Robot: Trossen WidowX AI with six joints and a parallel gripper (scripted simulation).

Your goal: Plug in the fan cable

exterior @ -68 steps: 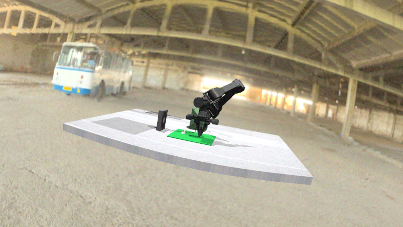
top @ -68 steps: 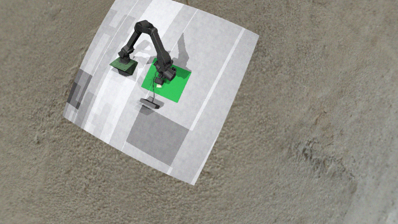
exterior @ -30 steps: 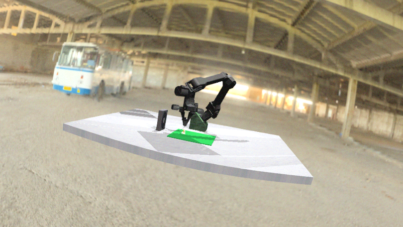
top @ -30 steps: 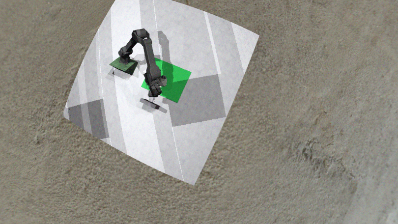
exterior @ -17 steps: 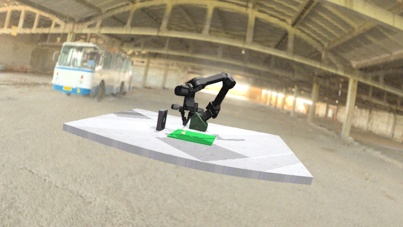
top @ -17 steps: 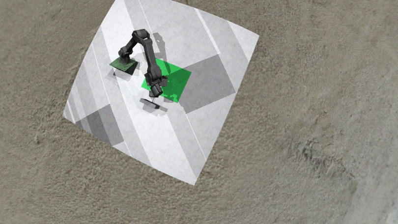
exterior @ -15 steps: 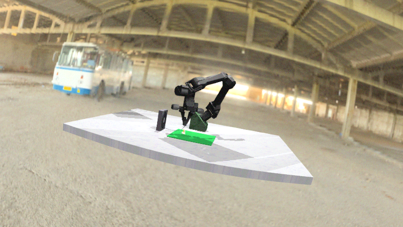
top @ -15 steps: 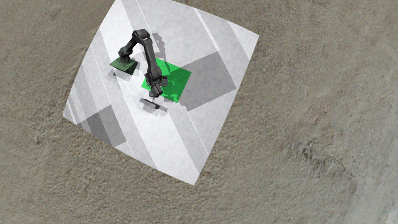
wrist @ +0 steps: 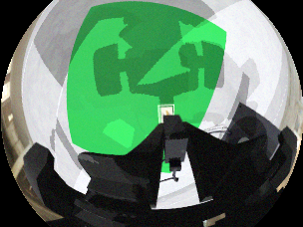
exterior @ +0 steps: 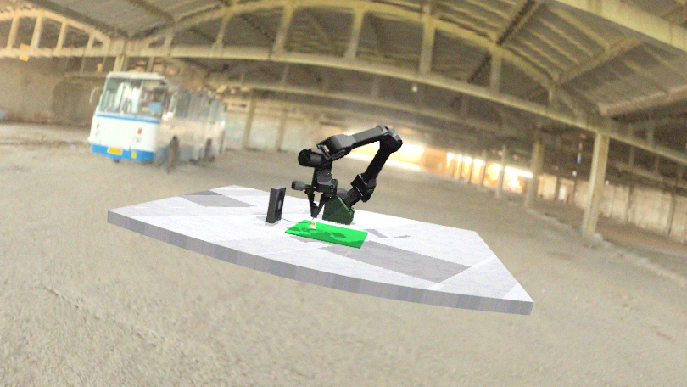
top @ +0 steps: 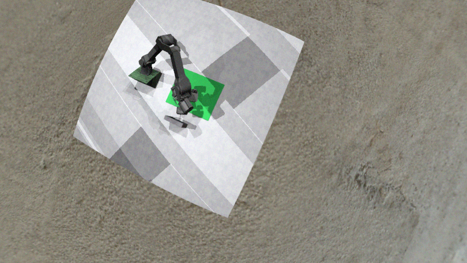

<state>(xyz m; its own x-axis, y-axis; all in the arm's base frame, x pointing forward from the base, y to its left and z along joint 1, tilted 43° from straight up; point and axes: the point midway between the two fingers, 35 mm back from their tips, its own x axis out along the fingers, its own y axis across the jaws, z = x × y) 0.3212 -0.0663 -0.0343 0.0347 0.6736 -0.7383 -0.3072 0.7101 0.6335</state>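
My gripper tip is 10 mm short of the green circuit board, 60 mm to the right of it and 70 mm above it. Also, from my gripper tip: black plug (10 mm behind, 10 mm above); black fan (10 mm behind, 140 mm to the right, 10 mm above).
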